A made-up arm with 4 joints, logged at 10 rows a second.
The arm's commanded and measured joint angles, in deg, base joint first. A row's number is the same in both.
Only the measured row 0 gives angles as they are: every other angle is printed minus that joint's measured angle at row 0.
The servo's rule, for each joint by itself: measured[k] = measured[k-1] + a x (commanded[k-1-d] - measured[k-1]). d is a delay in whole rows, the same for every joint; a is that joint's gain. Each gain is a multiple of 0.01, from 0.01 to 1. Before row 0 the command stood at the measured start. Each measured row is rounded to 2 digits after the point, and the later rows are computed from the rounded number. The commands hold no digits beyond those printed.
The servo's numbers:
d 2
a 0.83 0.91 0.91 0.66
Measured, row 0: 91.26 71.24 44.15 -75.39
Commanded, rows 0 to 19: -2.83 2.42 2.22 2.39; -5.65 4.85 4.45 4.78; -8.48 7.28 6.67 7.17; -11.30 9.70 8.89 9.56; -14.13 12.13 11.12 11.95; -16.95 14.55 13.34 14.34; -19.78 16.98 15.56 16.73; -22.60 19.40 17.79 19.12; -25.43 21.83 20.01 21.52; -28.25 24.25 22.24 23.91; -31.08 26.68 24.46 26.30; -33.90 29.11 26.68 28.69; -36.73 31.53 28.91 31.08; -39.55 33.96 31.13 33.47; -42.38 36.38 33.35 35.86; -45.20 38.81 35.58 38.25; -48.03 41.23 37.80 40.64; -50.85 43.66 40.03 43.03; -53.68 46.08 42.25 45.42; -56.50 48.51 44.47 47.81
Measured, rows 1 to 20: 0.00 0.00 0.00 0.00; 0.00 0.00 0.00 0.00; -2.35 2.20 2.02 1.58; -5.09 4.61 4.23 3.69; -7.90 7.04 6.45 5.99; -10.72 9.46 8.67 8.35; -13.55 11.89 10.90 10.73; -16.37 14.31 13.12 13.11; -19.20 16.74 15.34 15.50; -22.02 19.16 17.57 17.89; -24.85 21.59 19.79 20.29; -27.67 24.01 22.02 22.68; -30.50 26.44 24.24 25.07; -33.32 28.87 26.46 27.46; -36.15 31.29 28.69 29.85; -38.97 33.72 30.91 32.24; -41.80 36.14 33.13 34.63; -44.62 38.57 35.36 37.02; -47.45 40.99 37.58 39.41; -50.27 43.42 39.81 41.80
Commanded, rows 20 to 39: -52.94 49.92 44.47 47.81; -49.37 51.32 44.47 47.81; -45.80 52.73 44.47 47.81; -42.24 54.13 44.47 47.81; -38.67 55.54 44.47 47.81; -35.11 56.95 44.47 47.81; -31.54 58.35 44.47 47.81; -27.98 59.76 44.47 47.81; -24.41 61.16 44.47 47.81; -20.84 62.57 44.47 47.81; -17.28 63.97 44.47 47.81; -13.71 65.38 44.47 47.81; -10.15 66.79 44.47 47.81; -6.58 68.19 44.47 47.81; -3.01 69.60 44.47 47.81; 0.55 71.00 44.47 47.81; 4.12 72.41 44.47 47.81; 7.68 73.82 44.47 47.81; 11.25 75.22 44.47 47.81; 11.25 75.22 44.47 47.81
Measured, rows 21 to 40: -53.10 45.84 42.03 44.19; -55.92 48.27 44.25 46.58; -53.45 49.77 44.45 47.39; -50.06 51.18 44.47 47.67; -46.52 52.59 44.47 47.76; -42.97 53.99 44.47 47.79; -39.40 55.40 44.47 47.80; -35.84 56.81 44.47 47.81; -32.27 58.21 44.47 47.81; -28.71 59.62 44.47 47.81; -25.14 61.02 44.47 47.81; -21.57 62.43 44.47 47.81; -18.01 63.83 44.47 47.81; -14.44 65.24 44.47 47.81; -10.88 66.65 44.47 47.81; -7.31 68.05 44.47 47.81; -3.74 69.46 44.47 47.81; -0.18 70.86 44.47 47.81; 3.39 72.27 44.47 47.81; 6.95 73.68 44.47 47.81
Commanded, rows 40 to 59: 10.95 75.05 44.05 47.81; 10.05 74.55 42.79 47.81; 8.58 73.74 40.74 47.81; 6.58 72.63 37.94 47.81; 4.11 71.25 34.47 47.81; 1.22 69.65 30.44 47.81; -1.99 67.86 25.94 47.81; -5.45 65.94 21.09 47.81; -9.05 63.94 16.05 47.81; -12.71 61.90 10.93 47.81; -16.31 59.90 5.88 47.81; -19.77 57.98 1.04 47.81; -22.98 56.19 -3.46 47.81; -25.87 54.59 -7.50 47.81; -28.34 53.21 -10.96 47.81; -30.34 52.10 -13.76 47.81; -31.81 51.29 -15.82 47.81; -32.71 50.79 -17.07 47.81; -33.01 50.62 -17.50 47.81; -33.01 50.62 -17.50 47.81
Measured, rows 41 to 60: 10.52 75.08 44.47 47.81; 11.13 75.21 44.47 47.81; 10.98 75.06 44.09 47.81; 10.21 74.60 42.91 47.81; 8.86 73.82 40.94 47.81; 6.97 72.74 38.21 47.81; 4.60 71.38 34.81 47.81; 1.79 69.81 30.83 47.81; -1.35 68.04 26.38 47.81; -4.75 66.13 21.57 47.81; -8.32 64.14 16.55 47.81; -11.96 62.10 11.44 47.81; -15.57 60.10 6.38 47.81; -19.06 58.17 1.52 47.81; -22.31 56.37 -3.01 47.81; -25.26 54.75 -7.10 47.81; -27.82 53.35 -10.61 47.81; -29.91 52.21 -13.48 47.81; -31.49 51.37 -15.61 47.81; -32.50 50.84 -16.94 47.81
